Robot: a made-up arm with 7 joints. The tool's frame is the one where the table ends. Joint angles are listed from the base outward.
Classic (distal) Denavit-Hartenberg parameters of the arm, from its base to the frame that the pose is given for. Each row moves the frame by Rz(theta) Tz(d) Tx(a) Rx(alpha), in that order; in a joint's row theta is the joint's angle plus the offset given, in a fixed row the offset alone. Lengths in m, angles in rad.
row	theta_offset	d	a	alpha
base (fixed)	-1.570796	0.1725	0	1.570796
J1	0	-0.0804	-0.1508	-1.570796
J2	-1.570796	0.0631	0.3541	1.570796
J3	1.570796	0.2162	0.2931	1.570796
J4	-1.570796	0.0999	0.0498	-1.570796
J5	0	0.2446	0.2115	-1.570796
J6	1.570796	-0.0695	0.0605	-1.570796
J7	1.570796	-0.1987	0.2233	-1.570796
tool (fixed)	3.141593	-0.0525	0	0
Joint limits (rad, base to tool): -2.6..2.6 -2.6..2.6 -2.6..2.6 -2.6..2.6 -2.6..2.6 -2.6..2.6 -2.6..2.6
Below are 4 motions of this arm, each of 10 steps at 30 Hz.
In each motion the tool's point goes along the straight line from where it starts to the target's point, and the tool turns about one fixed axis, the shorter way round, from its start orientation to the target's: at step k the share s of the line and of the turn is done. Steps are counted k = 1, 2, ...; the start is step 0. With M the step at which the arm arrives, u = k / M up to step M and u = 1 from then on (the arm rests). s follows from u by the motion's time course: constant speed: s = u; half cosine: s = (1 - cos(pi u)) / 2; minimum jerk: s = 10 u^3 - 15 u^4 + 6 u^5.
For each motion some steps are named. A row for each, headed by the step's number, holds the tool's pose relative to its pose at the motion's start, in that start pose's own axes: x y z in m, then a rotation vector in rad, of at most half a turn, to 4 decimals.
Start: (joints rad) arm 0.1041 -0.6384 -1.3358 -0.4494 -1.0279 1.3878 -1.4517
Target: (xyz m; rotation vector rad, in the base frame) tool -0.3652 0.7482 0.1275 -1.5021 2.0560 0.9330
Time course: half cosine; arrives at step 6
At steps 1, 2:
1: 0.0011 0.0031 0.0017 -0.0014 0.0087 -0.0082
2: 0.0042 0.0116 0.0063 -0.0051 0.0323 -0.0306

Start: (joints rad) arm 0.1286 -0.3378 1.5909 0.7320 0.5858 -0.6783 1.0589
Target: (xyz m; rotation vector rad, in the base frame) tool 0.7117 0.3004 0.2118 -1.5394 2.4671 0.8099
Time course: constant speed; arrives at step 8
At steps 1, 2, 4, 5, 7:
1: -0.0017 -0.0025 0.0204 -0.0030 0.0496 -0.0105
2: -0.0034 -0.0050 0.0408 -0.0060 0.0992 -0.0210
4: -0.0069 -0.0101 0.0816 -0.0121 0.1984 -0.0421
5: -0.0086 -0.0126 0.1020 -0.0151 0.2480 -0.0526
7: -0.0121 -0.0177 0.1428 -0.0212 0.3472 -0.0736

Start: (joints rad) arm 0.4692 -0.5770 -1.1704 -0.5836 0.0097 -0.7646 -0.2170
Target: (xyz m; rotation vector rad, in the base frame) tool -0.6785 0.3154 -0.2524 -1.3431 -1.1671 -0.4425
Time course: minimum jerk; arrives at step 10
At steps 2, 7, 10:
2: -0.0031 0.0118 0.0074 -0.0213 0.0091 0.0116
7: -0.0453 0.1699 0.1073 -0.3074 0.1308 0.1669
10: -0.0541 0.2030 0.1282 -0.3673 0.1563 0.1995

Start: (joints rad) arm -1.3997 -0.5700 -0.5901 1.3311 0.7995 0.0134 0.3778
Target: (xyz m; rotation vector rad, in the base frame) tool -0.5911 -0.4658 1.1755 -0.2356 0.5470 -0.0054
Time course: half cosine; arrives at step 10
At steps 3, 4, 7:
3: -0.0149 0.0354 -0.0137 -0.0487 -0.0489 -0.0474
4: -0.0250 0.0593 -0.0230 -0.0817 -0.0820 -0.0795
7: -0.0575 0.1364 -0.0528 -0.1877 -0.1883 -0.1826

